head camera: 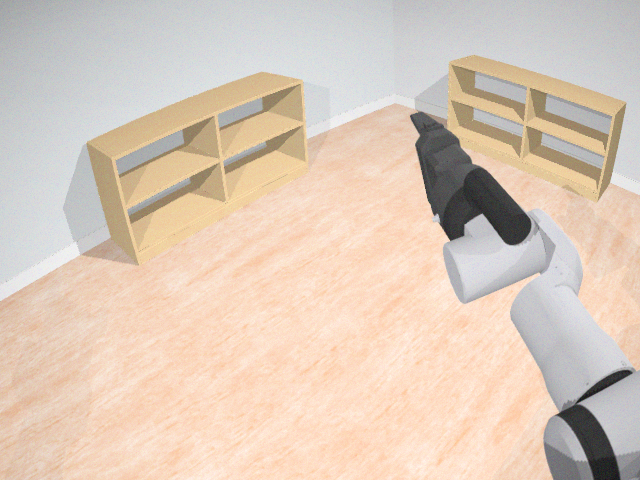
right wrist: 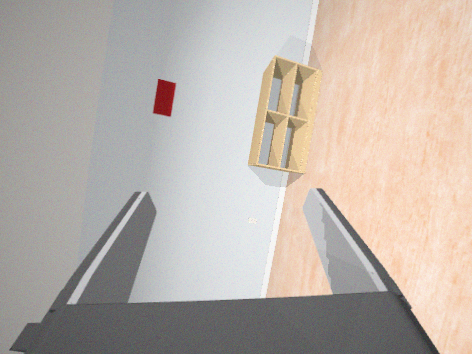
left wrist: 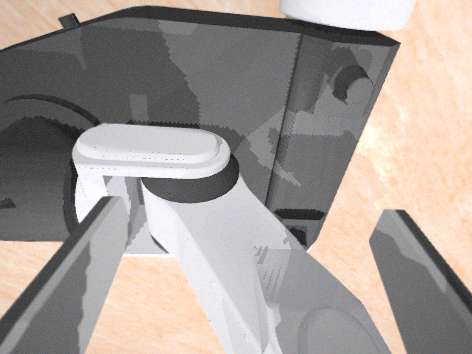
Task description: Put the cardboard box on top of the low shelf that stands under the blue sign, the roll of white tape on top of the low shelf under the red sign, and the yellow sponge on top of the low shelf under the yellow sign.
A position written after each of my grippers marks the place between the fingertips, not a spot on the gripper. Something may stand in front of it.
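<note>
Visible: my right gripper [head camera: 424,148], the same gripper [right wrist: 230,200], and my left gripper [left wrist: 249,218].
</note>
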